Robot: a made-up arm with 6 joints. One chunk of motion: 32 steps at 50 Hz.
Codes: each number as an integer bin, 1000 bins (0 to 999) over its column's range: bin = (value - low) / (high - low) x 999, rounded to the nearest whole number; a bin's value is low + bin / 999 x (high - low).
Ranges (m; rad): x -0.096..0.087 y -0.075..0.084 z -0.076..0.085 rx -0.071..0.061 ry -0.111..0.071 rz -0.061..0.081
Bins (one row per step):
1: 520 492 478 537 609 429
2: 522 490 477 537 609 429
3: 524 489 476 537 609 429
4: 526 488 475 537 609 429
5: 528 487 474 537 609 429
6: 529 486 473 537 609 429
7: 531 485 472 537 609 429
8: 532 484 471 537 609 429
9: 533 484 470 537 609 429
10: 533 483 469 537 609 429
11: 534 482 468 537 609 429
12: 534 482 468 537 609 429
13: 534 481 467 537 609 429
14: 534 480 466 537 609 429
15: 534 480 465 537 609 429
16: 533 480 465 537 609 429
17: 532 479 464 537 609 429
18: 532 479 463 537 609 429
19: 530 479 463 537 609 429
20: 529 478 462 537 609 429
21: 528 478 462 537 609 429
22: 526 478 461 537 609 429
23: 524 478 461 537 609 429
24: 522 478 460 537 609 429
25: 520 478 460 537 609 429
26: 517 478 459 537 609 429
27: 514 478 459 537 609 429
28: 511 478 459 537 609 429
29: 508 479 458 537 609 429
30: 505 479 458 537 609 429
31: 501 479 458 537 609 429
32: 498 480 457 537 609 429
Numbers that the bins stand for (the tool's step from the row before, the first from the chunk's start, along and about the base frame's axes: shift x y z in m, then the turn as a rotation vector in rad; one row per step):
1: -0.00074 0.00331 0.00104 -0.00005 -0.00005 -0.00002
2: -0.00038 0.00299 0.00087 -0.00005 -0.00005 -0.00002
3: -0.00001 0.00283 0.00071 -0.00005 -0.00005 -0.00002
4: 0.00035 0.00267 0.00055 -0.00005 -0.00005 -0.00002
5: 0.00072 0.00251 0.00039 -0.00005 -0.00005 -0.00002
6: 0.00090 0.00235 0.00023 -0.00005 -0.00005 -0.00002
7: 0.00127 0.00219 0.00007 -0.00005 -0.00005 -0.00002
8: 0.00145 0.00203 -0.00009 -0.00005 -0.00005 -0.00002
9: 0.00164 0.00203 -0.00025 -0.00005 -0.00005 -0.00002
10: 0.00164 0.00187 -0.00042 -0.00005 -0.00005 -0.00002
11: 0.00182 0.00171 -0.00058 -0.00005 -0.00005 -0.00002
12: 0.00182 0.00171 -0.00058 -0.00005 -0.00005 -0.00002
13: 0.00182 0.00156 -0.00074 -0.00005 -0.00005 -0.00002
14: 0.00182 0.00140 -0.00090 -0.00005 -0.00005 -0.00002
15: 0.00182 0.00140 -0.00106 -0.00005 -0.00005 -0.00002
16: 0.00164 0.00140 -0.00106 -0.00005 -0.00005 -0.00002
17: 0.00145 0.00124 -0.00122 -0.00005 -0.00005 -0.00002
18: 0.00145 0.00124 -0.00138 -0.00005 -0.00005 -0.00002
19: 0.00109 0.00124 -0.00138 -0.00005 -0.00005 -0.00002
20: 0.00090 0.00108 -0.00154 -0.00005 -0.00005 -0.00002
21: 0.00072 0.00108 -0.00154 -0.00005 -0.00005 -0.00002
22: 0.00035 0.00108 -0.00170 -0.00005 -0.00005 -0.00002
23: -0.00001 0.00108 -0.00170 -0.00005 -0.00005 -0.00002
24: -0.00038 0.00108 -0.00187 -0.00005 -0.00005 -0.00002
25: -0.00074 0.00108 -0.00187 -0.00005 -0.00005 -0.00002
26: -0.00129 0.00108 -0.00203 -0.00005 -0.00005 -0.00002
27: -0.00184 0.00108 -0.00203 -0.00005 -0.00005 -0.00002
28: -0.00239 0.00108 -0.00203 -0.00005 -0.00005 -0.00002
29: -0.00294 0.00124 -0.00219 -0.00005 -0.00005 -0.00002
30: -0.00349 0.00124 -0.00219 -0.00005 -0.00005 -0.00002
31: -0.00423 0.00124 -0.00219 -0.00005 -0.00005 -0.00002
32: -0.00477 0.00140 -0.00235 -0.00005 -0.00005 -0.00002

